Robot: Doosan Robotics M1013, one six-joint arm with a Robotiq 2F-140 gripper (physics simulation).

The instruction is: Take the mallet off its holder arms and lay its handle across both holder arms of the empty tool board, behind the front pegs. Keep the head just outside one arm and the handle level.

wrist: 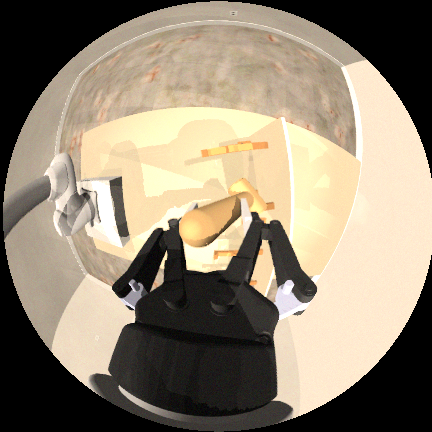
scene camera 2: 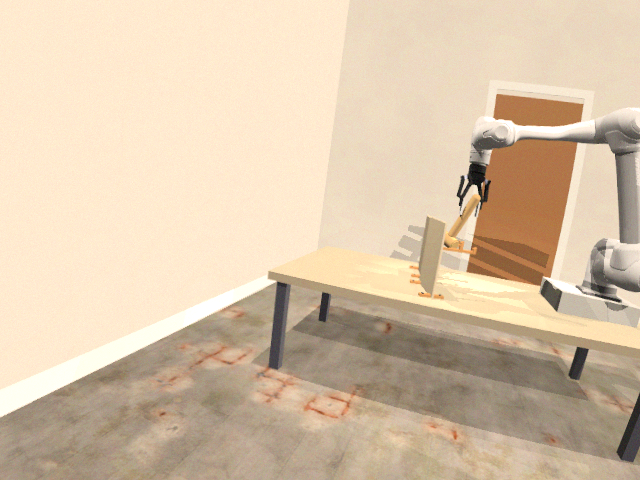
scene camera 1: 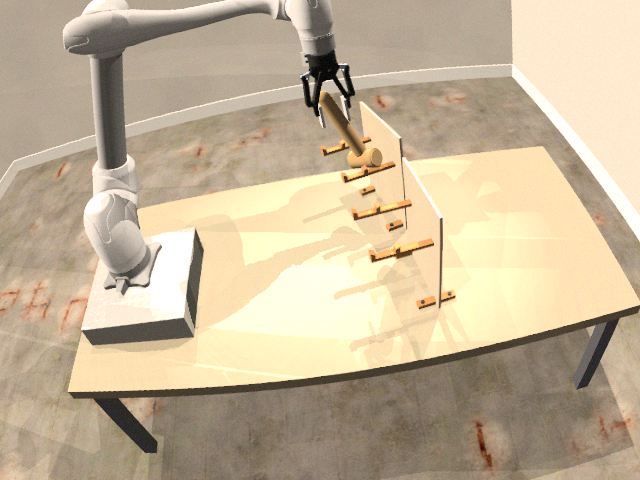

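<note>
The wooden mallet hangs steeply tilted from my gripper, which is shut on its handle. The handle's free end is up, towards the arm base; the head is down beside the face of the far tool board. In scene camera 1 the head appears just above or against that board's nearer holder arm; contact cannot be told. Its other holder arm lies farther back. In the wrist view the head partly covers one holder arm. No tool lies across the arms.
The near tool board stands beside the far one, with two holder arms pointing towards the arm base. Orange feet hold it on the table. The white robot plinth stands at the other end.
</note>
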